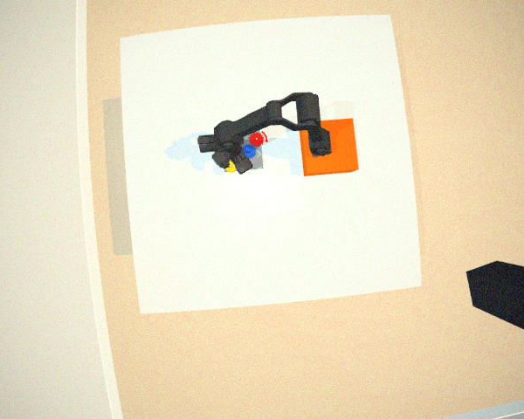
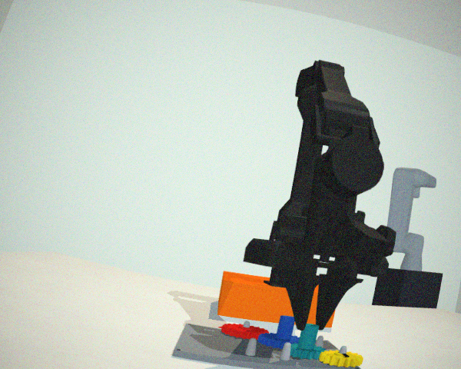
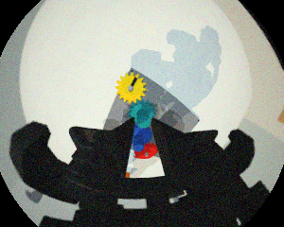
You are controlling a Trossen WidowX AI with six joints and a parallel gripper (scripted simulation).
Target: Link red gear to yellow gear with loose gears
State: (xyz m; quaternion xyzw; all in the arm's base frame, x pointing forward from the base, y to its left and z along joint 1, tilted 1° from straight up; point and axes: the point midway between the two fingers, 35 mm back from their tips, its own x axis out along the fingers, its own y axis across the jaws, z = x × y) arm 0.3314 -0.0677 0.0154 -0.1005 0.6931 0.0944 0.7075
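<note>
Now: gripper tip 20 mm above the teal gear. Round my gripper tip: red gear 100 mm behind, 50 mm to the right, 30 mm below; yellow gear 40 mm ahead, 30 mm to the left, 20 mm below; blue gear 50 mm behind, 20 mm below, 10 mm to the right.
</note>
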